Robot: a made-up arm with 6 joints.
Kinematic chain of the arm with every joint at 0, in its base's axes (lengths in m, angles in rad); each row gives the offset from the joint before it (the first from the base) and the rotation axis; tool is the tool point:
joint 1: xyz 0 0 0.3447 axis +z
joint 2: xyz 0 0 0 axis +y
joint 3: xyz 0 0 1.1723 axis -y
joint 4: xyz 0 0 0 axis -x
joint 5: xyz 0.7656 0 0 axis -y
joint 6: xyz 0 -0.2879 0 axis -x
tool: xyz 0 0 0
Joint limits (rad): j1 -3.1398..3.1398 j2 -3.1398..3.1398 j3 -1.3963..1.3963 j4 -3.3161..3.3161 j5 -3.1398..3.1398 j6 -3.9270..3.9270
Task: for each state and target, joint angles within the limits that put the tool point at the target. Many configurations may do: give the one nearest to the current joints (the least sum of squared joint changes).
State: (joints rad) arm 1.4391 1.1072 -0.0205 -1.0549 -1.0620 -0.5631
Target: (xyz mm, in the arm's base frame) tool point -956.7 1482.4 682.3
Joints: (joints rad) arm 2.2276 1.0236 0.9906 -1.0329 -1.0620 -0.5631
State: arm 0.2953 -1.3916 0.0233 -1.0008 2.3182 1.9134
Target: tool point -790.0 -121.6 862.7
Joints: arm 0.0006 -1.7459 -0.3135 -1.1366 2.3182 1.9134
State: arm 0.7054 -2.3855 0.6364 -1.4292 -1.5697 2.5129
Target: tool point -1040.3 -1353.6 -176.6
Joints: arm 0.8844 -2.2430 0.9940 -1.3852 -1.5697 2.5129
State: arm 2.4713 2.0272 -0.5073 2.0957 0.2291 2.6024
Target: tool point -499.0 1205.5 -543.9
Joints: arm 1.8851 1.6457 -0.1003 1.9322 0.2291 2.6024
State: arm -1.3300 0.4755 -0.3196 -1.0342 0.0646 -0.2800
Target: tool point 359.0 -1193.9 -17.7
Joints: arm -1.1556 1.1973 0.1173 -1.0101 0.0646 -0.2800
